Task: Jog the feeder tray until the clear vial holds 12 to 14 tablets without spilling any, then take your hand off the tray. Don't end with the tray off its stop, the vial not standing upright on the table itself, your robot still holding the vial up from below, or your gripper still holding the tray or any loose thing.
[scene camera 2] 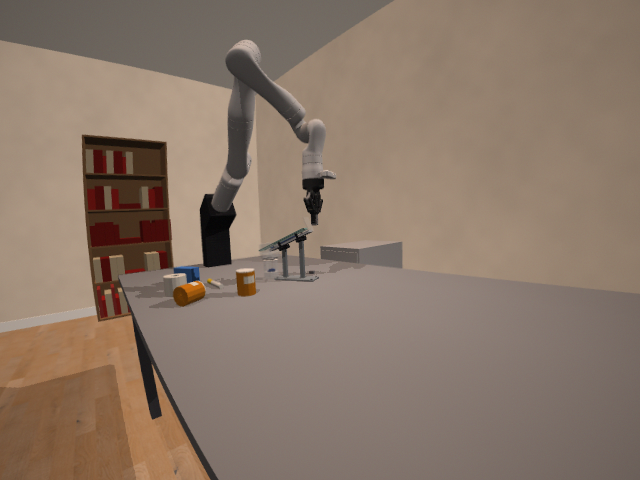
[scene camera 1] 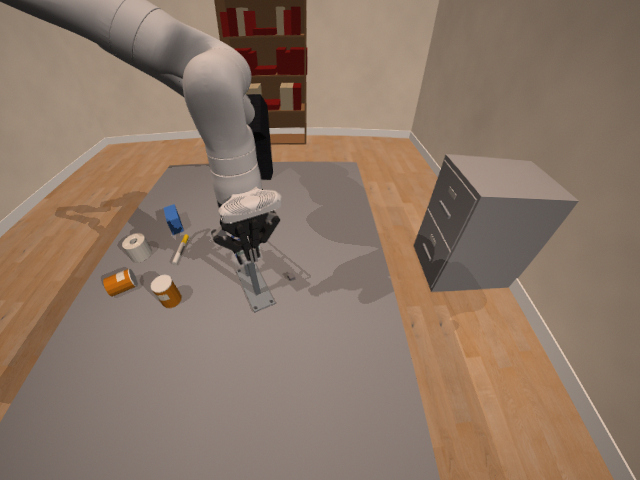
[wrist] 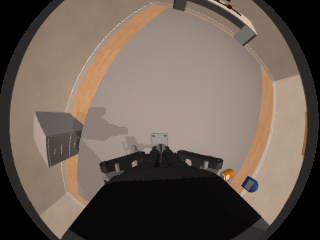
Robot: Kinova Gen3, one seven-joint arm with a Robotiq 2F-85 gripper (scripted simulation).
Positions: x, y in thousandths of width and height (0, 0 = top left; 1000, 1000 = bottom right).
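My gripper (scene camera 1: 396, 541) visible. Wrist view too: gripper (wrist: 502, 619).
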